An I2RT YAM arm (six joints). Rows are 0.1 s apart.
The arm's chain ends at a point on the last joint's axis. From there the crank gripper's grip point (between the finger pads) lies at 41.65 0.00 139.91 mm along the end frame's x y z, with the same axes.
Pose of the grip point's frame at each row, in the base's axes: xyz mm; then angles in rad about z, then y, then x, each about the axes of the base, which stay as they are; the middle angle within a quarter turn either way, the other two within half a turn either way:
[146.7, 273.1, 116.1, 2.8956, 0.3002, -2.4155]
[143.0, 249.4, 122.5, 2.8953, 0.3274, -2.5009]
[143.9, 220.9, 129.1, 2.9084, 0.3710, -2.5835]
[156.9, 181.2, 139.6, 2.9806, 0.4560, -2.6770]
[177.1, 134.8, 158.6, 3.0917, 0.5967, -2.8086]
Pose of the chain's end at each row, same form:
[143.9, 184.0, 231.7, 2.8956, 0.3002, -2.4155]
[136.3, 170.6, 245.2, 2.8953, 0.3274, -2.5009]
[130.9, 152.2, 257.3, 2.9084, 0.3710, -2.5835]
[132.2, 122.8, 271.1, 2.9806, 0.4560, -2.6770]
[132.9, 91.3, 290.7, 3.0917, 0.5967, -2.8086]

